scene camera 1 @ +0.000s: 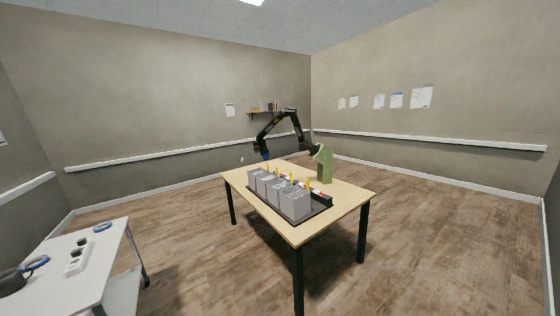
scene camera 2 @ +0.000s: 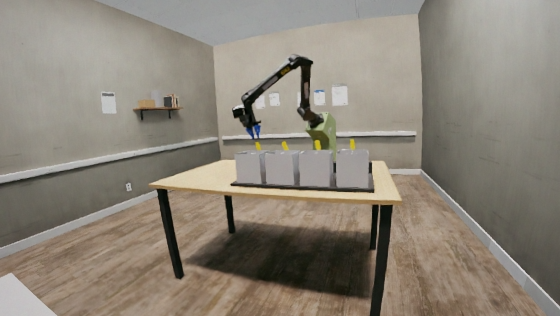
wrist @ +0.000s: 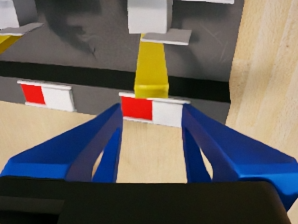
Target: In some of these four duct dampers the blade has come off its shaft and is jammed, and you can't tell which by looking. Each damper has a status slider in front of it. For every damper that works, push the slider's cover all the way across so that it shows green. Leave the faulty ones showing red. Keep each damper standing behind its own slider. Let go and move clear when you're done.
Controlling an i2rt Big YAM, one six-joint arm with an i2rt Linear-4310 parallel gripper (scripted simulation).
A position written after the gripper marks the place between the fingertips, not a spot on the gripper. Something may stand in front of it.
In view: the gripper (wrist: pixel 151 112), a damper (scene camera 2: pixel 250 165), a damper (scene camera 2: pixel 282 166), a damper (scene camera 2: pixel 315 166) and a damper (scene camera 2: pixel 351 169).
